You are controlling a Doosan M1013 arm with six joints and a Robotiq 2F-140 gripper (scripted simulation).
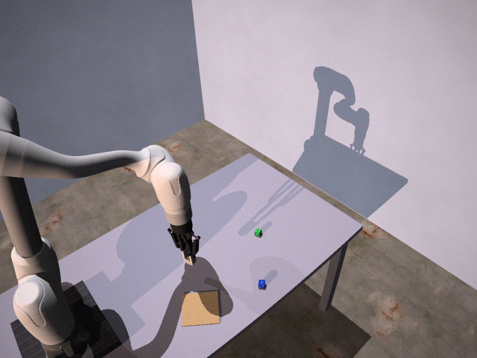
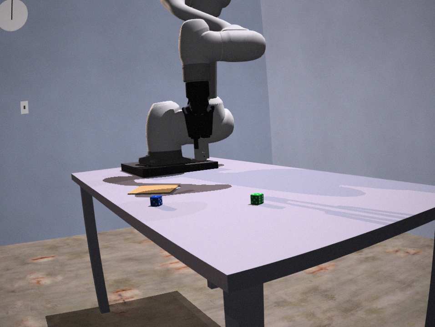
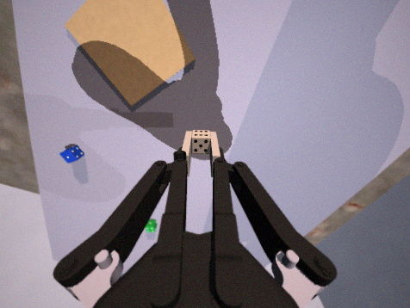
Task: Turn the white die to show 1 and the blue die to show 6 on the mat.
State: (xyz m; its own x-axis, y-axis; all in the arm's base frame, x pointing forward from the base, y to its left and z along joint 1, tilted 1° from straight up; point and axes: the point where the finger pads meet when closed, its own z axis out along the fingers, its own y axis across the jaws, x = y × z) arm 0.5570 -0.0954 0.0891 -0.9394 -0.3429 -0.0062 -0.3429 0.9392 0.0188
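My gripper is now 2 cm above the white die. The rest, counted from my hand: green die (34 cm ahead, 11 cm below, 2 cm to the right); tan mat (14 cm to the right, 12 cm below, 8 cm behind); blue die (23 cm to the right, 16 cm ahead, 11 cm below).
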